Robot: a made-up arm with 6 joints. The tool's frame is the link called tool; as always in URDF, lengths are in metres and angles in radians.
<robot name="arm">
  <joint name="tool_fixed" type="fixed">
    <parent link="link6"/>
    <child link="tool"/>
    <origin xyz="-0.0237 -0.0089 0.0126" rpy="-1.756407 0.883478 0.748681"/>
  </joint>
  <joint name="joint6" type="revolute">
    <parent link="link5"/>
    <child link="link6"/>
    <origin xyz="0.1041 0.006 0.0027"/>
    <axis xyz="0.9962 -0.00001 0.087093"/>
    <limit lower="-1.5" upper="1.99"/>
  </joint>
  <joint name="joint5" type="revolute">
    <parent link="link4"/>
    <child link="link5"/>
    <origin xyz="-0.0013 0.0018 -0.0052"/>
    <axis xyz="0.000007 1 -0.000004"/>
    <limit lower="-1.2" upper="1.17"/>
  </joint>
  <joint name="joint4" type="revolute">
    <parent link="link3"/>
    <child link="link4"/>
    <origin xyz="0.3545 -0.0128 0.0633"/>
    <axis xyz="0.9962 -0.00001 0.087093"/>
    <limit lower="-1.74" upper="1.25"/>
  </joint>
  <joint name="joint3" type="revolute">
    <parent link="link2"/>
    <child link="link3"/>
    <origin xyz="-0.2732 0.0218 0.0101"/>
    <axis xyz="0.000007 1 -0.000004"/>
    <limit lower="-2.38" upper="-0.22"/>
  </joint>
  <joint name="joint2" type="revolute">
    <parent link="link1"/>
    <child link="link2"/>
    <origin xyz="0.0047 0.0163 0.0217"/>
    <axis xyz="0.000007 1 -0.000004"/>
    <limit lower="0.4" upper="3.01"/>
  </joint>
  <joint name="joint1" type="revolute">
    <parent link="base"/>
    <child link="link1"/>
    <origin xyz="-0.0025 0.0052 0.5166"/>
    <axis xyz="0 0 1"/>
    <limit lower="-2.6" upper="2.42"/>
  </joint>
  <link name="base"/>
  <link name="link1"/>
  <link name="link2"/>
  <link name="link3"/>
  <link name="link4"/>
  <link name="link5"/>
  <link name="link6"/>
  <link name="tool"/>
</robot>
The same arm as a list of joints. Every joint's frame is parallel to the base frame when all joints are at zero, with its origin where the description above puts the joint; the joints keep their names.
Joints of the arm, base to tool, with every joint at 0 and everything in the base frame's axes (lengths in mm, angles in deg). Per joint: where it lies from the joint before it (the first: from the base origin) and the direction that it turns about. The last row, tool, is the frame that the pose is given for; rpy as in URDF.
joint1: axis 0 0 1 offset -2.5 5.2 516.6
joint2: axis 0 1 0 offset 4.7 16.3 21.7
joint3: axis 0 1 0 offset -273.2 21.8 10.1
joint4: axis 0.9962 0 0.0871 offset 354.5 -12.8 63.3
joint5: axis 0 1 0 offset -1.3 1.8 -5.2
joint6: axis 0.9962 0 0.0871 offset 104.1 6 2.7
tool: offset -23.7 -8.9 12.6 rpy -100.63 50.62 42.9
Joint limits (deg, base to tool): -148.97..138.66 22.92..172.46 -136.36..-12.61 -99.69..71.62 -68.75..67.04 -85.94..114.02

